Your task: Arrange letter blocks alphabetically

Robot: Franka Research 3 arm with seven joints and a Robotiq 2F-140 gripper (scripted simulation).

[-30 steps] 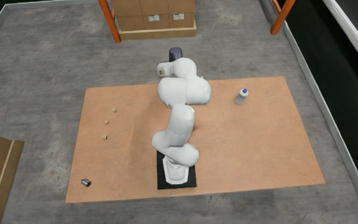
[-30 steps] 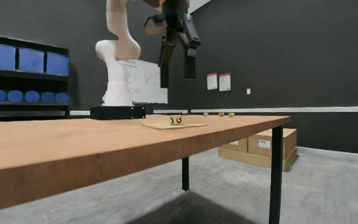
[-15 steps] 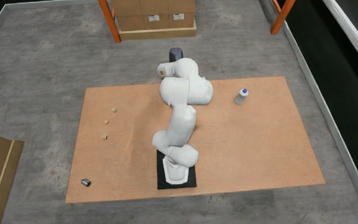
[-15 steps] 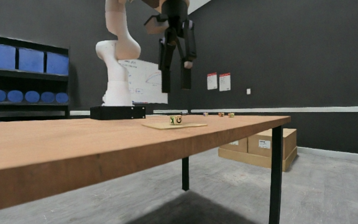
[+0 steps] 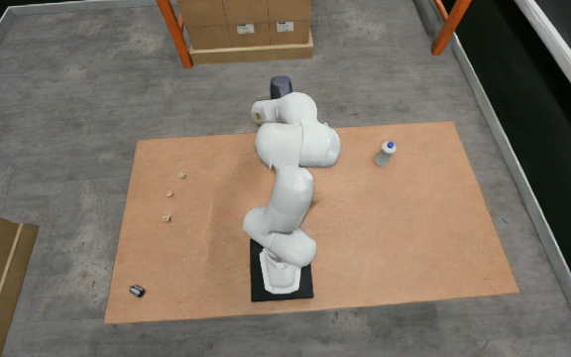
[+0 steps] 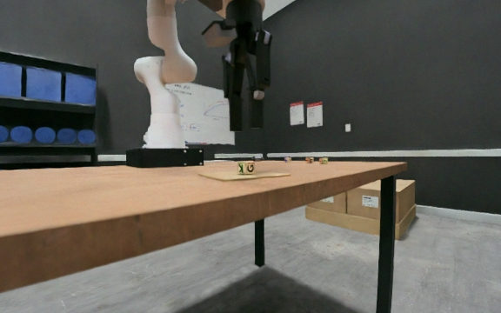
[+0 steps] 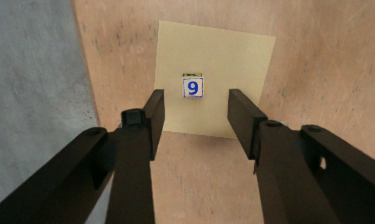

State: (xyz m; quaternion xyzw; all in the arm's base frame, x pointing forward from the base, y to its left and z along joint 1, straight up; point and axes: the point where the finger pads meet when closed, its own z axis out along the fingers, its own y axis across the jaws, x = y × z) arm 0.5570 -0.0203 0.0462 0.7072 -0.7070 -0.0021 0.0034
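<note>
Right now my hand is 2 cm past the pale yellow mat and 12 cm above it. From my hand the other things lie so: block: 13 cm behind, 52 cm to the left, 11 cm below; white bottle: 8 cm behind, 51 cm to the right, 4 cm below; black object: 68 cm behind, 65 cm to the left, 11 cm below.
</note>
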